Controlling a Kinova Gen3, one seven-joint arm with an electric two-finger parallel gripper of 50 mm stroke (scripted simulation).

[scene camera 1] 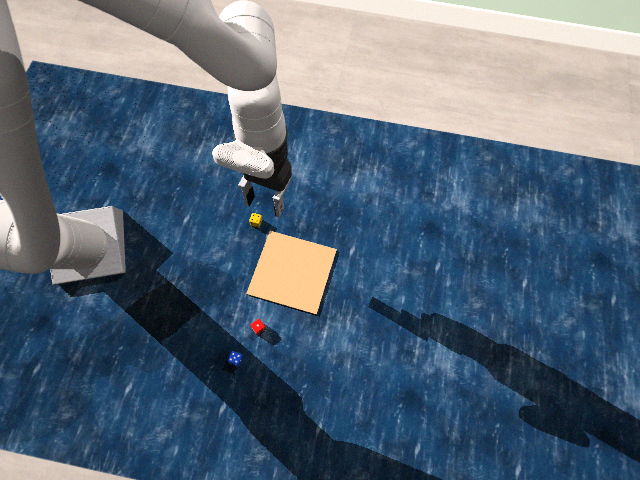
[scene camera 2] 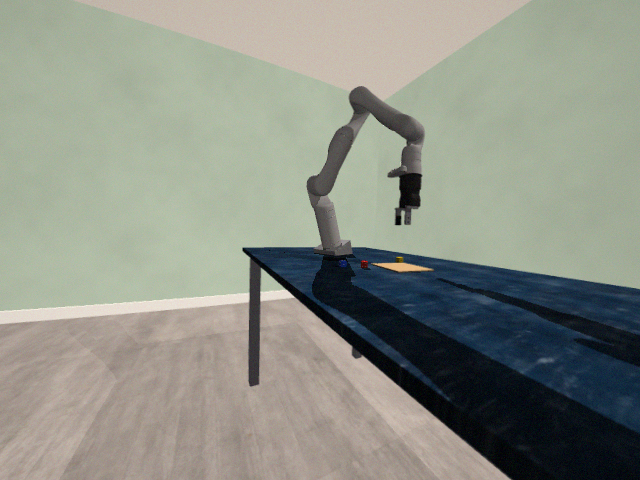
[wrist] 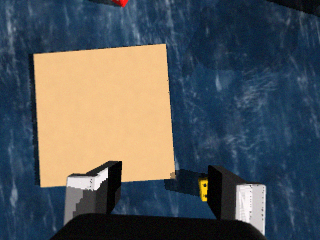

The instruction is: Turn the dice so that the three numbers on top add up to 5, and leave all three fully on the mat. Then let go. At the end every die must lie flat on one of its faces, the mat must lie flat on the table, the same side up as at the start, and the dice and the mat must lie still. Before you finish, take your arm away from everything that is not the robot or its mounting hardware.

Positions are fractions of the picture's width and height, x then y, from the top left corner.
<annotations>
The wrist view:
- my gripper: 0.51,0.76
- tan mat: 0.29,0.44
</annotations>
